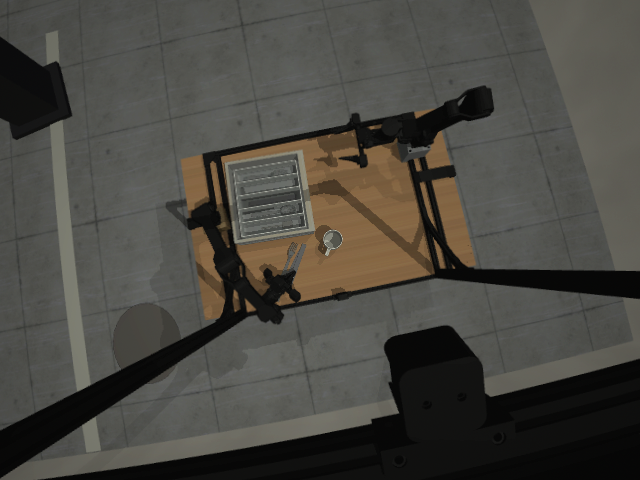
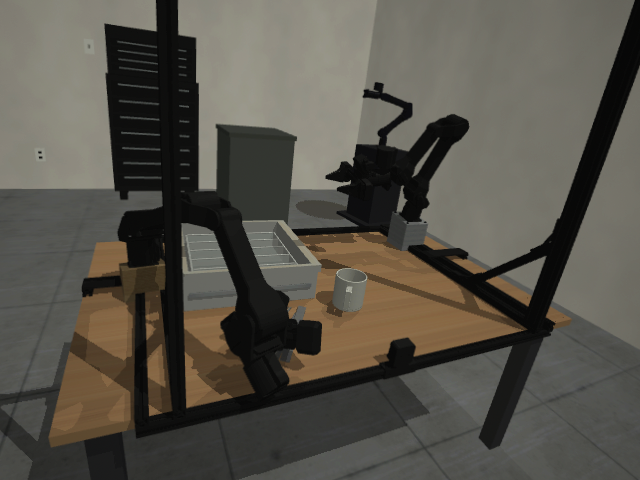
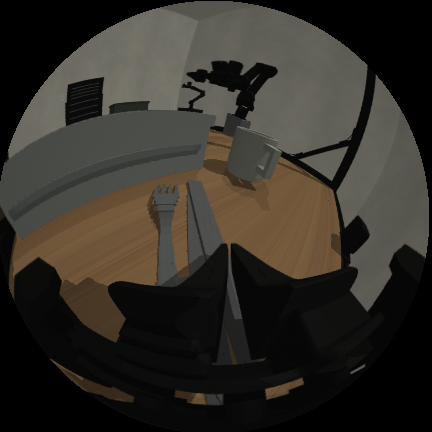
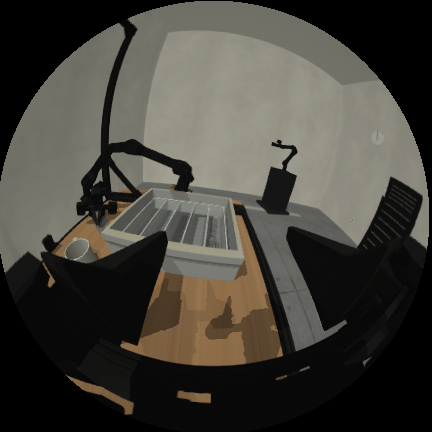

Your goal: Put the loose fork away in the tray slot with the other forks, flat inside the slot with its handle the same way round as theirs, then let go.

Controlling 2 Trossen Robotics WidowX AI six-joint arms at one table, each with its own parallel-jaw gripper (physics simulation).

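The loose fork (image 1: pixel 292 249) (image 3: pixel 166 215) lies on the table in front of the tray, tines toward it. My left gripper (image 1: pixel 292 274) (image 3: pixel 228 248) is shut with no fork between its tips. It is low over the handle end of the knife (image 1: pixel 299 255) (image 3: pixel 207 220) beside the fork, and hides part of both handles. The slotted tray (image 1: pixel 310 206) (image 2: pixel 250 289) (image 3: pixel 110 150) (image 4: pixel 205 252) holds cutlery in several slots; which slot holds forks is hard to tell. My right gripper (image 1: pixel 345 138) (image 2: pixel 331 182) (image 4: pixel 228 235) is open and empty, beyond the tray's right side.
A light mug (image 1: pixel 333 239) (image 2: pixel 350 290) (image 3: pixel 250 154) (image 4: pixel 80 250) stands right of the knife, near the tray's front right corner. A black frame rail (image 1: pixel 392 285) (image 2: pixel 465 356) runs along the table's front edge, with a small black block (image 2: pixel 401 351) on it.
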